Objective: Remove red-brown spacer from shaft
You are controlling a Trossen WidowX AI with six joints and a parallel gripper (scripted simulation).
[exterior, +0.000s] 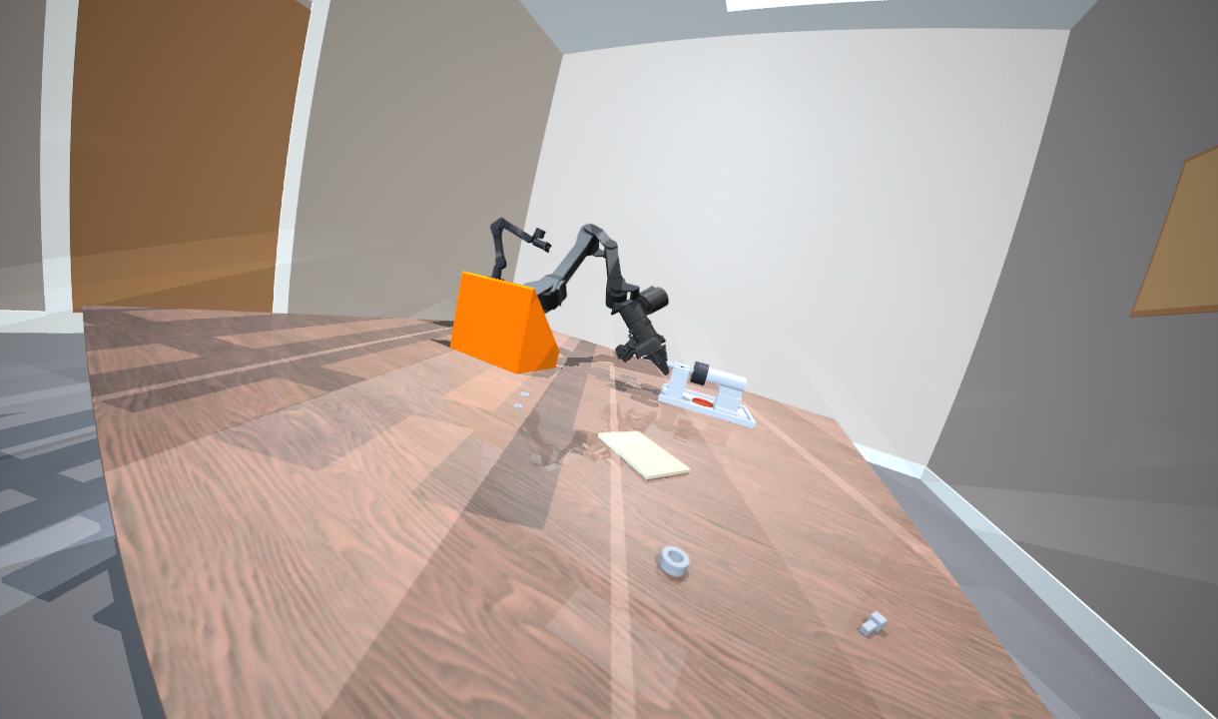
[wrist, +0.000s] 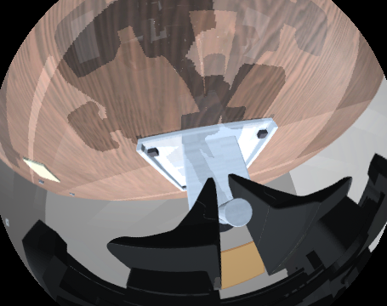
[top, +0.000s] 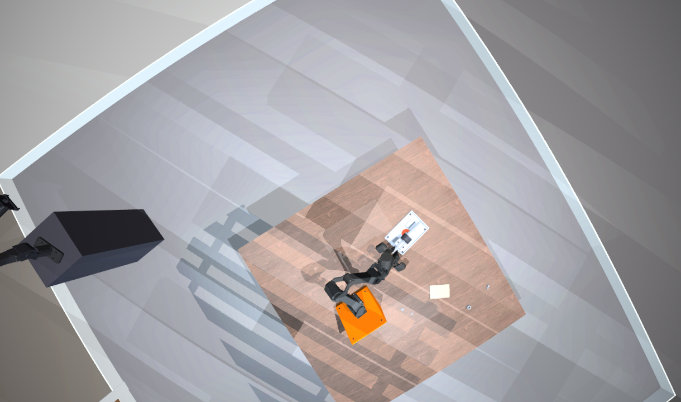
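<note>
The shaft lies 30 mm ahead of my gripper tip and 30 mm above it. Round my gripper tip: small grey part: 310 mm ahead, 560 mm to the right, 50 mm below; then red-brown spacer: 100 mm ahead, 10 mm to the left, 50 mm below; then cream flat plate: 60 mm ahead, 390 mm to the right, 50 mm below.
</note>
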